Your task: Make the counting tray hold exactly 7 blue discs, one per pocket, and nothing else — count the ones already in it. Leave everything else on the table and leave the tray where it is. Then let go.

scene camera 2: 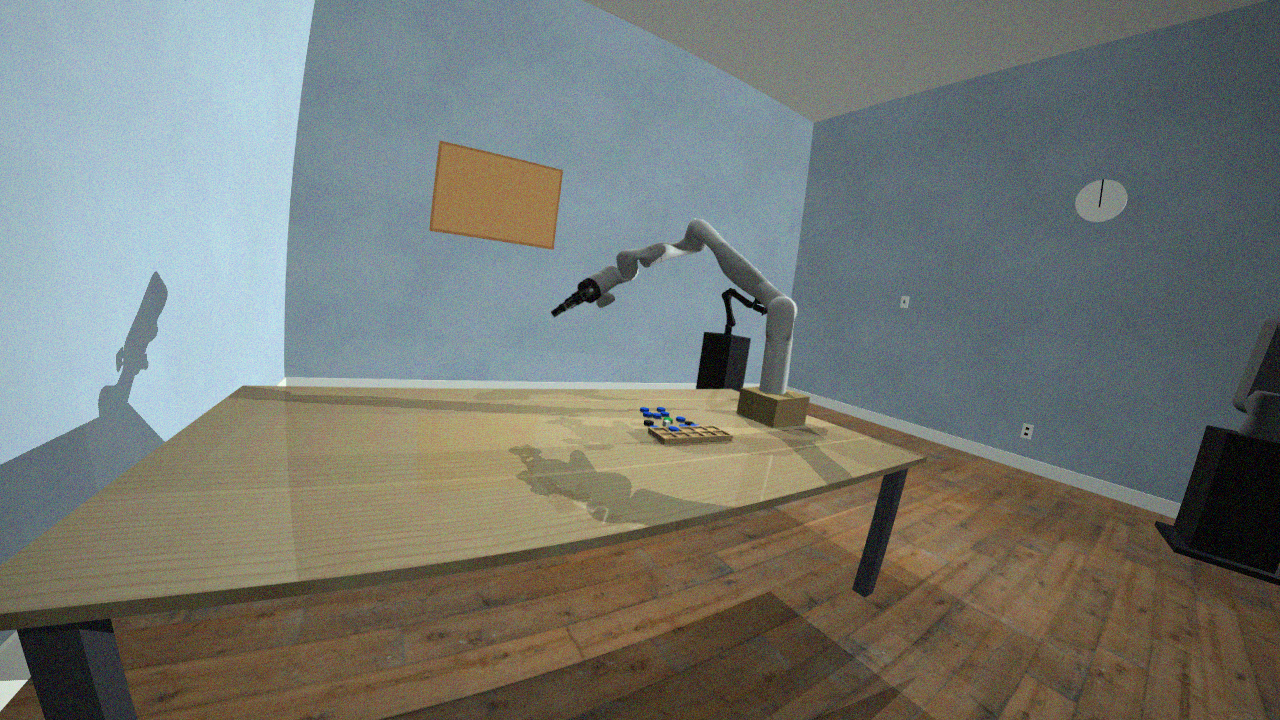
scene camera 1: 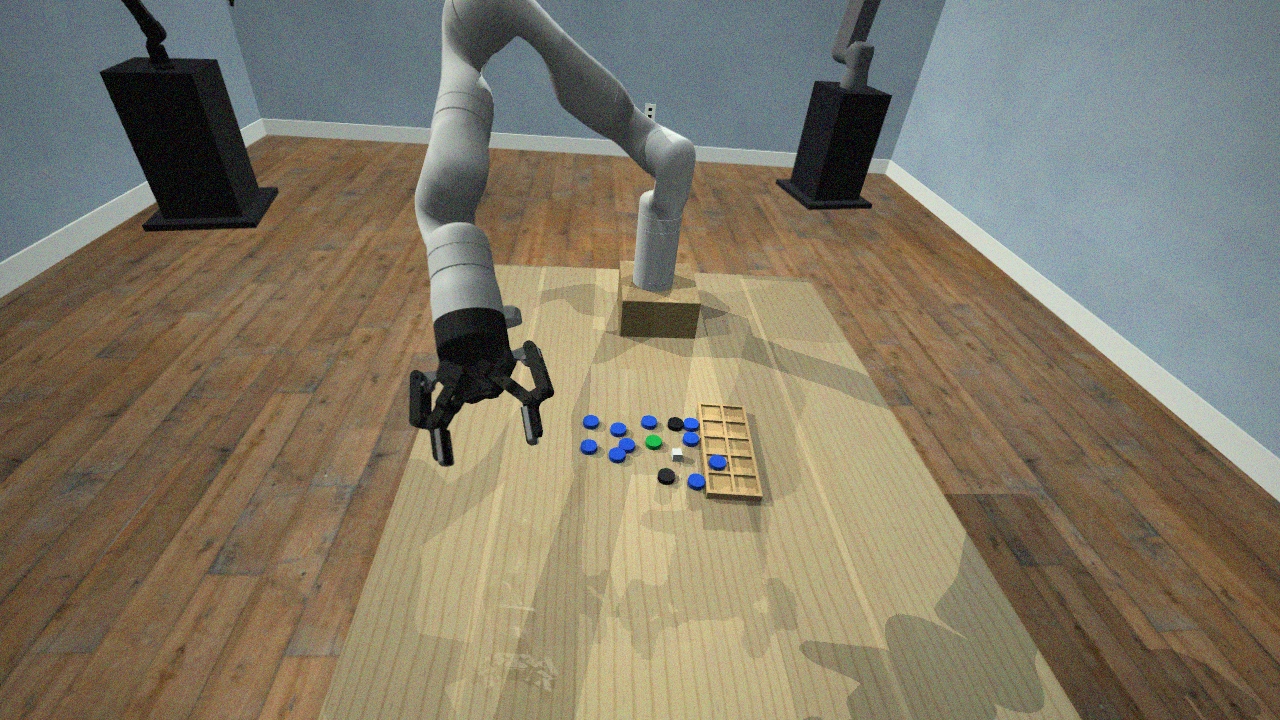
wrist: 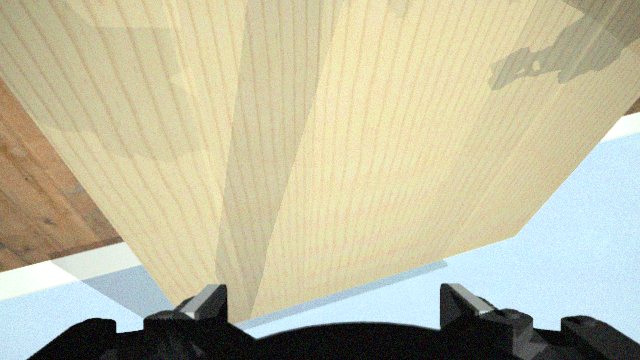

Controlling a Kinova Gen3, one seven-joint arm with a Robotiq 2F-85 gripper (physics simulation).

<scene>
gripper: scene camera 2; scene camera 1; wrist 333, 307
wooden counting tray: scene camera 2; scene camera 1; not seen in the wrist view (out of frame)
same spot on gripper: (scene camera 1: 422, 384) = (scene camera 2: 569, 299)
same spot on wooden counting tray: (scene camera 1: 724, 430) = (scene camera 2: 702, 431)
</scene>
